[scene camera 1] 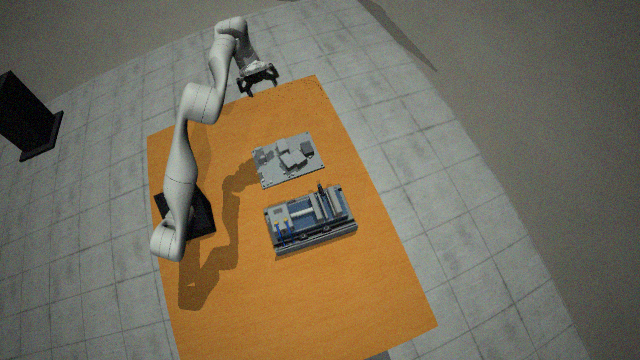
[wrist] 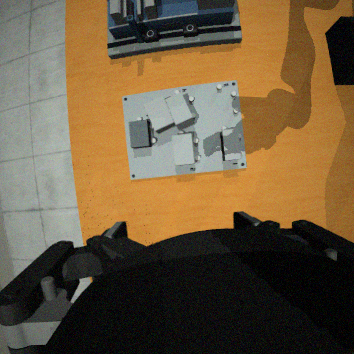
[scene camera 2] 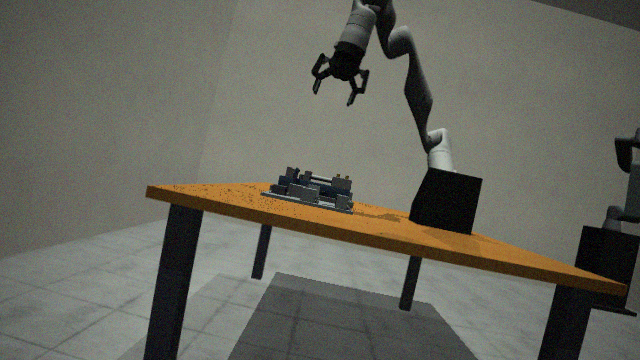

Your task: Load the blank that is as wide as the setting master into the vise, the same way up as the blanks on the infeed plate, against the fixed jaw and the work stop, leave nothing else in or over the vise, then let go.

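Frame: origin at the arm's base, x back, y right, z up, level; centimetres.
Where they show: gripper, between the fingertips: (scene camera 1: 263,90) (wrist: 180,228) (scene camera 2: 331,99); arm's base, origin of its link: (scene camera 2: 443,193).
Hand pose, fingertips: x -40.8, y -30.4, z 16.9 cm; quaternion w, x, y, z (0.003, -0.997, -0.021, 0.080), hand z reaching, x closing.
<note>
Each offset is from my fingertips to the top centre of the thing. Level surfaces: height alone.
The infeed plate (scene camera 1: 317,161) (scene camera 2: 327,206) (wrist: 142,167) carries several blanks. In the wrist view, a dark grey block @[dx -10.8, dy +12.1, dz -25.2 cm] (wrist: 139,134) is at the left, a light block @[dx -1.5, dy +8.4, dz -24.1 cm] (wrist: 183,149) at the near middle, and a shadowed block @[dx +8.0, dy +9.1, dz -24.1 cm] (wrist: 231,143) at the right. Two light blocks, one @[dx -6.2, dy +15.9, dz -24.1 cm] (wrist: 159,115) left and one @[dx -2.0, dy +16.2, dz -23.0 cm] (wrist: 180,109) right, lie askew, touching or overlapping. The vise @[dx -3.7, dy +41.1, dz -18.6 cm] (scene camera 1: 295,231) (scene camera 2: 325,189) (wrist: 175,20) shows its jaws and the dark work stop @[dx -10.5, dy +35.6, dz -18.9 cm] (scene camera 1: 320,189). I cannot tell what stands between the jaws or which block is the setting master. My gripper (scene camera 1: 263,89) (scene camera 2: 332,98) (wrist: 180,228) is open and empty, high beyond the plate.
The plate lies beside the vise on the orange table @[dz -28.5 cm] (scene camera 1: 300,300) (scene camera 2: 390,235) (wrist: 280,195). Small pegs stand on the plate. Blue lines and yellow fittings are at the vise's left end in scene camera 1. The arm's black base block (scene camera 1: 202,215) (scene camera 2: 445,200) is at the table's side.
</note>
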